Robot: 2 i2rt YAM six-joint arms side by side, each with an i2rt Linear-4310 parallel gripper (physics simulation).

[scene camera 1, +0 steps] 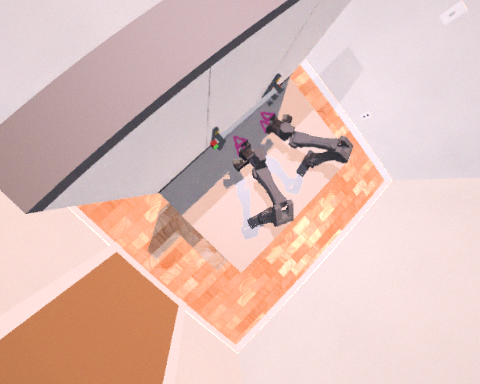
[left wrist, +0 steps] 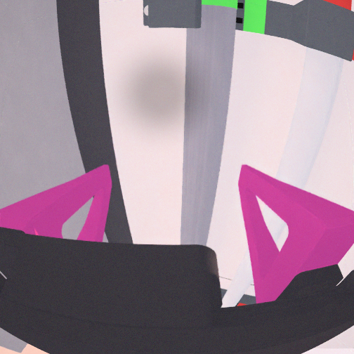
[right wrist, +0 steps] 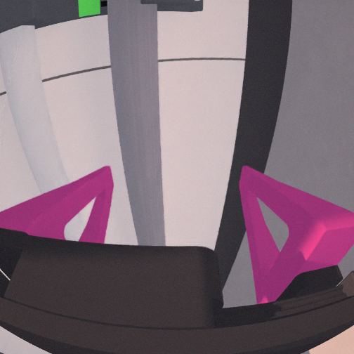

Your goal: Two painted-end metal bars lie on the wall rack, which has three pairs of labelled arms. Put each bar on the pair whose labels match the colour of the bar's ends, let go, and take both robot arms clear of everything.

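Where they show: left gripper, fingertip midpoint: (scene camera 1: 234, 140); right gripper, fingertip midpoint: (scene camera 1: 260, 116); left arm's base, link origin: (scene camera 1: 261, 217); right arm's base, link origin: (scene camera 1: 306, 163).
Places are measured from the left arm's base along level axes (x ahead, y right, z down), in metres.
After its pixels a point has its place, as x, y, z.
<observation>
A grey bar (left wrist: 207, 125) (right wrist: 136, 125) with a green end lies across the rack's arms beside a green label (left wrist: 254, 16) (right wrist: 89, 7). A paler bar (left wrist: 315, 95) (right wrist: 22, 85) lies beyond it; its end colour is hidden. The rack's dark brackets (scene camera 1: 217, 139) @(0.538, -0.086, -0.307) (left wrist: 310, 22) (right wrist: 15, 14) stick out from the wall; red shows near the left wrist view's top right corner. My left gripper (scene camera 1: 240, 144) @(0.521, 0.025, -0.169) (left wrist: 174, 173) is open and empty, apart from the grey bar. My right gripper (scene camera 1: 267, 121) @(0.582, 0.232, -0.163) (right wrist: 176, 174) is open and empty, also apart from it. Bar ends at the right bracket are not discernible.
The white wall panel (scene camera 1: 165, 130) @(0.527, -0.263, -0.716) with a dark top edge (scene camera 1: 165, 96) @(0.536, -0.230, -0.839) stands behind the rack. A dark grey strip (scene camera 1: 187, 192) runs along its foot. Both dark arms reach over the pale floor mat (scene camera 1: 235, 245) @(-0.082, -0.247, 0.000), with wood flooring (scene camera 1: 295, 250) around it.
</observation>
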